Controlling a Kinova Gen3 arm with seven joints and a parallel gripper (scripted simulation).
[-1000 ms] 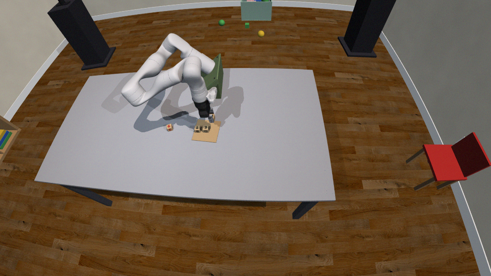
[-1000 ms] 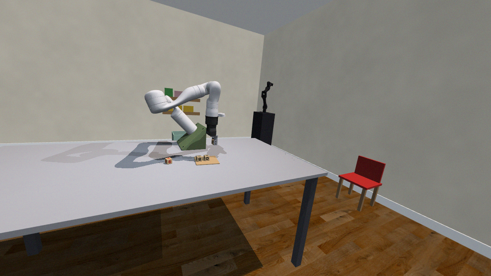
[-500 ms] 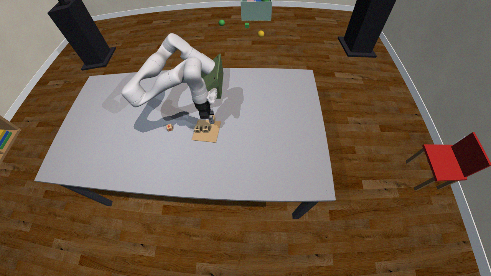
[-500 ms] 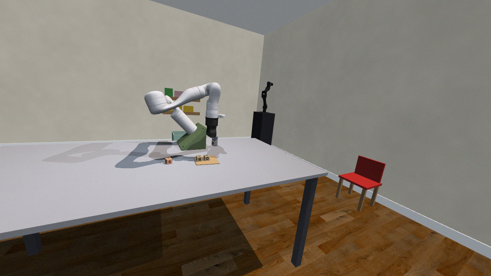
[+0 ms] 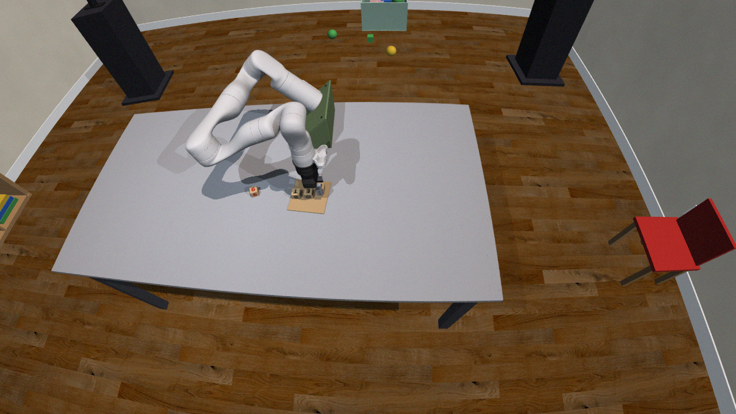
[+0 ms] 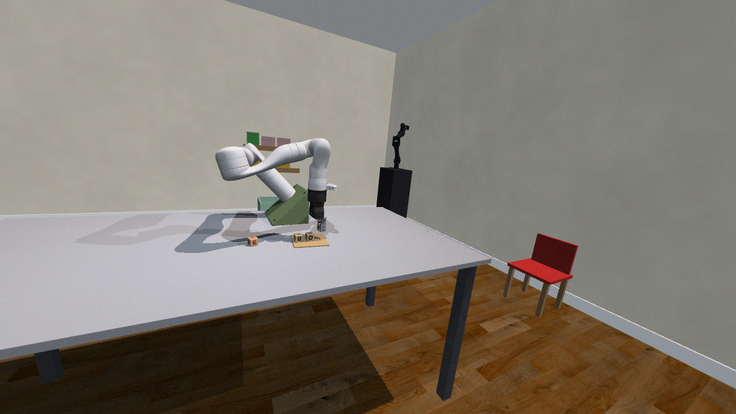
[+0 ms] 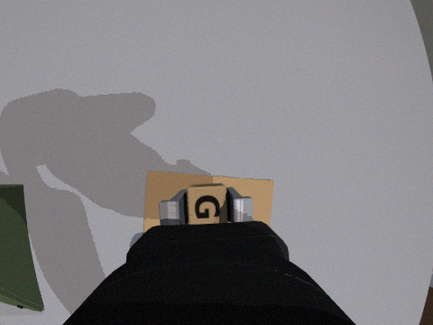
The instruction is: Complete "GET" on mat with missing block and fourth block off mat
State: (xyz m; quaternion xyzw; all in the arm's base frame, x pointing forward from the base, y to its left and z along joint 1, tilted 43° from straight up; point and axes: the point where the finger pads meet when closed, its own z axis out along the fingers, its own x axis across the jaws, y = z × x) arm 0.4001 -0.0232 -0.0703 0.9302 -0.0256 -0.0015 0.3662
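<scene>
The tan mat lies 6 cm below my hand, 5 cm to the right of it and 1 cm behind it. Also, from my hand: G block (right at my hand).
</scene>
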